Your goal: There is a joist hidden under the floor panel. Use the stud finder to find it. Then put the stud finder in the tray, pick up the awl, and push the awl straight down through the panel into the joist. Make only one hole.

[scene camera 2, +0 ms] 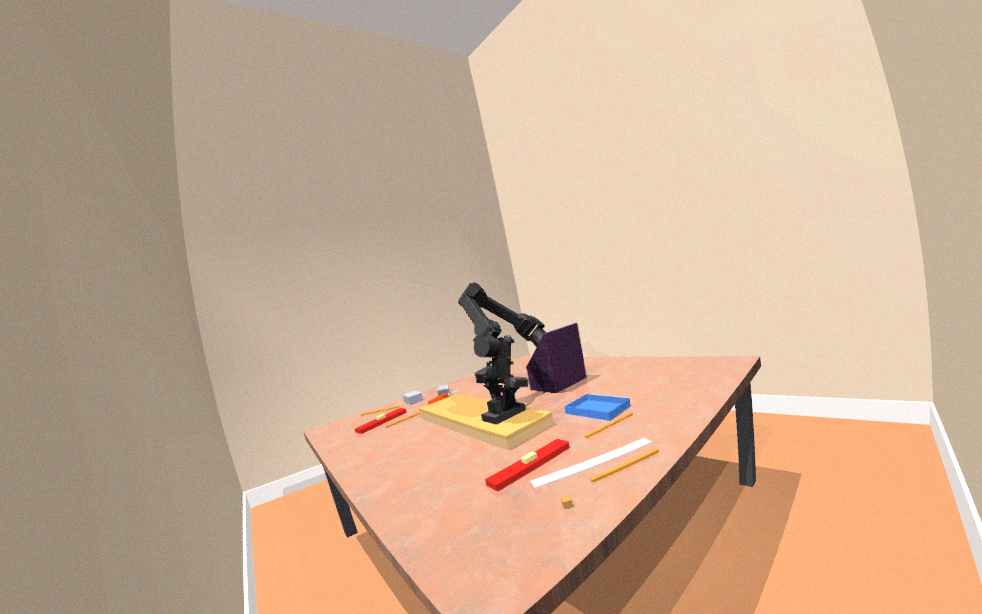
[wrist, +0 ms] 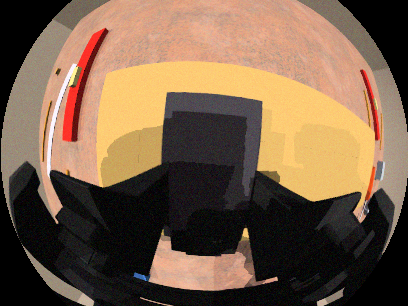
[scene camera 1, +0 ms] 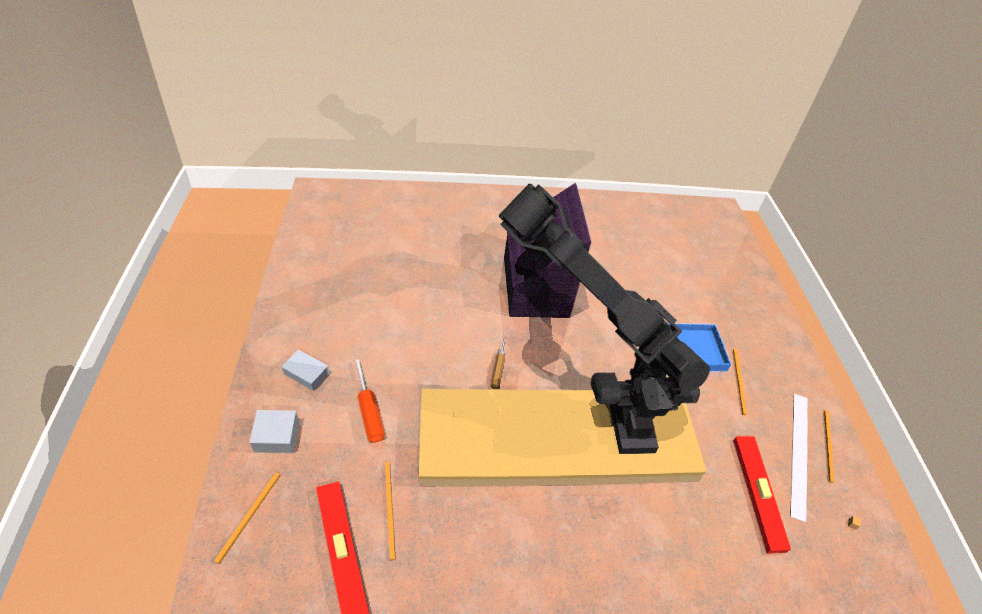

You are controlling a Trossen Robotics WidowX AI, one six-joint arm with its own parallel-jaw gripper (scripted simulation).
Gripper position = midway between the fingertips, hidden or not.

In view: the gripper (scene camera 1: 635,422), a stud finder (scene camera 1: 638,436), a white strip (scene camera 1: 799,463), an orange screwdriver (scene camera 1: 374,430) and a blue tray (scene camera 1: 705,340).
The stud finder shows as well in scene camera 2 (scene camera 2: 495,414) and in the wrist view (wrist: 212,141). The white strip is seen too in scene camera 2 (scene camera 2: 538,482). The gripper shows as well in scene camera 2 (scene camera 2: 500,409) and in the wrist view (wrist: 209,167).
